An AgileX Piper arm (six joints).
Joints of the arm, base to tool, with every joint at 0 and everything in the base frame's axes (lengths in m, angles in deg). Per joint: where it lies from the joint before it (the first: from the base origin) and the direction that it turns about. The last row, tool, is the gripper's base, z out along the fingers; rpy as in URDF.
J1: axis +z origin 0 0 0.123
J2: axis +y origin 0 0 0
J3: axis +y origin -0.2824 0 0.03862
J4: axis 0.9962 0 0.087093 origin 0.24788 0 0.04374
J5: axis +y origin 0 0 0
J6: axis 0.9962 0 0.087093 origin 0.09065 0 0.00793
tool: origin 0 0 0 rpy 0 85 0
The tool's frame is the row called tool.
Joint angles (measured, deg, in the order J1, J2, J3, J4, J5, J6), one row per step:
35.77 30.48 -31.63 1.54 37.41 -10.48
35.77 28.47 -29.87 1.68 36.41 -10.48
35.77 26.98 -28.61 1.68 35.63 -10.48
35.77 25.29 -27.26 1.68 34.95 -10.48
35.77 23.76 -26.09 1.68 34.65 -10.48
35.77 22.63 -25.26 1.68 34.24 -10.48
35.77 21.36 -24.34 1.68 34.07 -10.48
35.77 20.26 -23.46 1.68 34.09 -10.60
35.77 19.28 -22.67 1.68 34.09 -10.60
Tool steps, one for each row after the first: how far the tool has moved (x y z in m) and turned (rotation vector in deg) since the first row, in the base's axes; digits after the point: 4 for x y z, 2 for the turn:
-0.0043 -0.0030 -0.0052 0.85 -0.93 -0.01
-0.0073 -0.0052 -0.0088 1.44 -1.75 -0.03
-0.0107 -0.0077 -0.0129 2.04 -2.57 -0.05
-0.0139 -0.0100 -0.0169 2.42 -3.11 -0.06
-0.0161 -0.0116 -0.0194 2.84 -3.68 -0.07
-0.0186 -0.0134 -0.0226 3.14 -4.11 -0.08
-0.0208 -0.0150 -0.0262 3.18 -4.33 -0.02
-0.0227 -0.0163 -0.0295 3.29 -4.49 -0.02

